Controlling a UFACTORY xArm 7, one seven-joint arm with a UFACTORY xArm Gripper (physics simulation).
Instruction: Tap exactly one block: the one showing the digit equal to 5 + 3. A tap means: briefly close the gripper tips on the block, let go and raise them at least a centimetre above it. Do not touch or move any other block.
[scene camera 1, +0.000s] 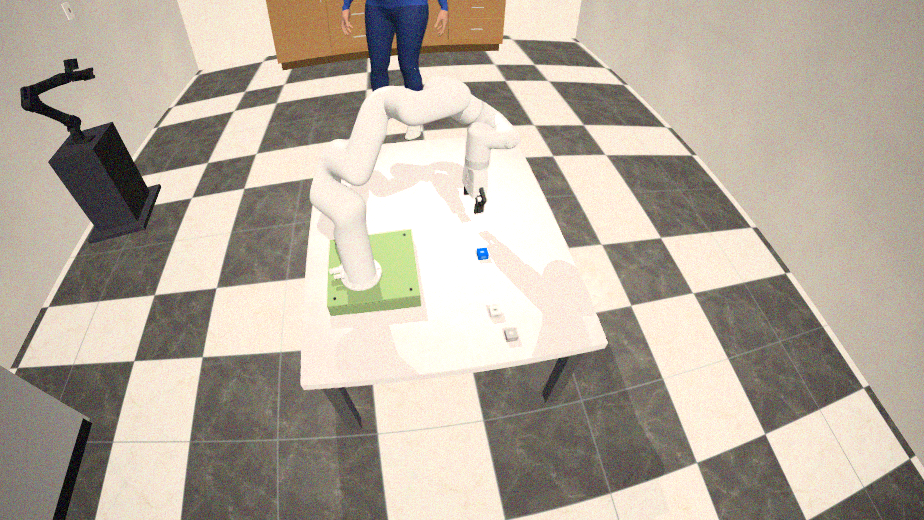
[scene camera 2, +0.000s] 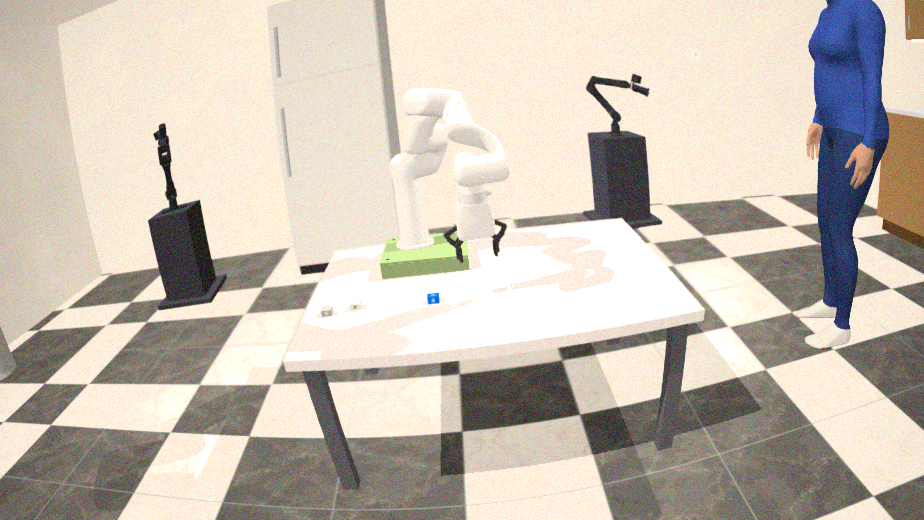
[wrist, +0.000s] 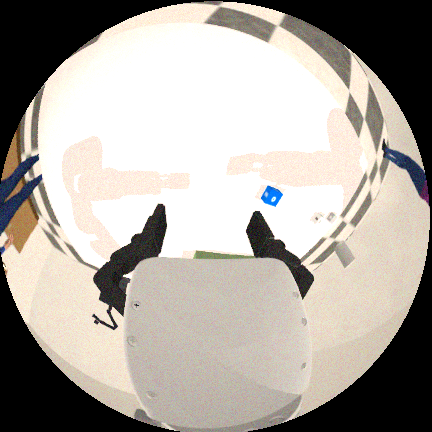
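Observation:
A blue block (scene camera 1: 482, 253) (scene camera 2: 433, 298) (wrist: 271, 196) lies on the white table; its digit is too small to read surely in these views. A white block (scene camera 1: 494, 311) (scene camera 2: 354, 306) (wrist: 317, 218) and a grey block (scene camera 1: 511, 334) (scene camera 2: 327, 311) (wrist: 331, 217) lie near each other toward one table end; their digits are not readable. My gripper (scene camera 1: 479, 201) (scene camera 2: 478, 253) (wrist: 208, 217) is open and empty, pointing down above the table. It is apart from all three blocks, and the blue block is the nearest, beyond the right finger in the wrist view.
The table (scene camera 1: 452, 362) (scene camera 2: 581, 333) carries the green base plate (scene camera 1: 394, 252) (scene camera 2: 423, 265) under the arm. A person (scene camera 1: 397, 38) (scene camera 2: 847, 129) stands beyond one table end. Black pedestals (scene camera 2: 181, 252) (scene camera 2: 618, 174) with small arms stand on the floor behind, by a white fridge (scene camera 2: 336, 142).

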